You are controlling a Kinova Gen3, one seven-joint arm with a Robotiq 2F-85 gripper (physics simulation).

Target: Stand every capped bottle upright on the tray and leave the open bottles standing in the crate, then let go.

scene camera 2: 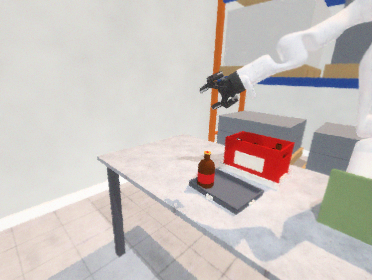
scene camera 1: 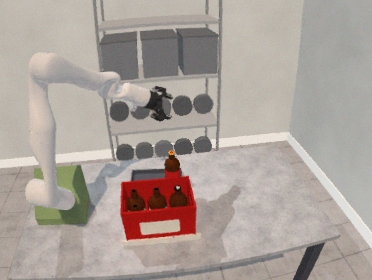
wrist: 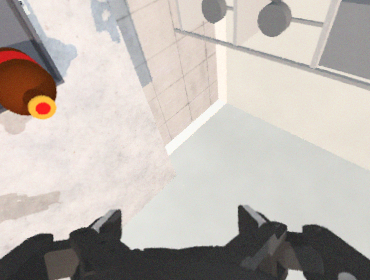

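Seen in the pictures: gripper, fingertip midpoint: (scene camera 2: 206,100) (scene camera 1: 171,107) (wrist: 180,220); arm's base at its link origin: (scene camera 2: 357,193) (scene camera 1: 65,199).
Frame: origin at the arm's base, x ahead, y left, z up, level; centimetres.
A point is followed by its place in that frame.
A brown bottle (scene camera 1: 172,165) @[z 1.0, x 50.3, y 13.6 cm] (scene camera 2: 206,172) @[z -1.6, x 48.6, y 19.9 cm] (wrist: 25,82) @[z 2.3, x 48.7, y 17.5 cm] with a red label and a yellow-and-red cap stands upright at one end of the dark tray (scene camera 1: 147,174) @[z -9.3, x 38.6, y 23.1 cm] (scene camera 2: 235,187) @[z -9.3, x 39.2, y 10.1 cm] (wrist: 15,25) @[z -9.3, x 45.8, y 22.0 cm]. The red crate (scene camera 1: 131,222) @[z 2.7, x 28.2, y -21.0 cm] (scene camera 2: 276,165) @[z 0.9, x 27.2, y -2.4 cm] stands beside the tray and holds several brown bottles. Two bottle necks, on the left bottle (scene camera 1: 134,201) @[z 2.6, x 30.5, y -9.5 cm] and the middle bottle (scene camera 1: 157,200) @[z 2.4, x 39.6, y -10.6 cm], look dark and open. The right bottle (scene camera 1: 178,199) @[z 2.3, x 47.8, y -11.8 cm] has a pale ring on top; whether this is a cap I cannot tell. My gripper (scene camera 1: 167,106) @[z 27.9, x 51.9, y 18.8 cm] (scene camera 2: 209,98) @[z 27.9, x 51.9, y 18.8 cm] (wrist: 180,220) @[z 27.9, x 51.9, y 18.8 cm] is open and empty, high above the table.
The green block (scene camera 1: 62,192) @[z 12.6, x 3.3, y -10.7 cm] (scene camera 2: 345,205) @[z -0.2, x 3.1, y 11.0 cm] is at the arm's base. A grey shelf rack (scene camera 1: 219,60) stands behind the table (scene camera 1: 270,200) @[z -9.8, x 91.1, y -10.9 cm] (scene camera 2: 150,160) @[z -9.8, x 89.2, y 15.9 cm] (wrist: 90,150) @[z -9.8, x 74.7, y 16.6 cm]. An orange-posted rack (scene camera 2: 219,45) and grey boxes (scene camera 2: 265,122) are beyond the crate in scene camera 2.
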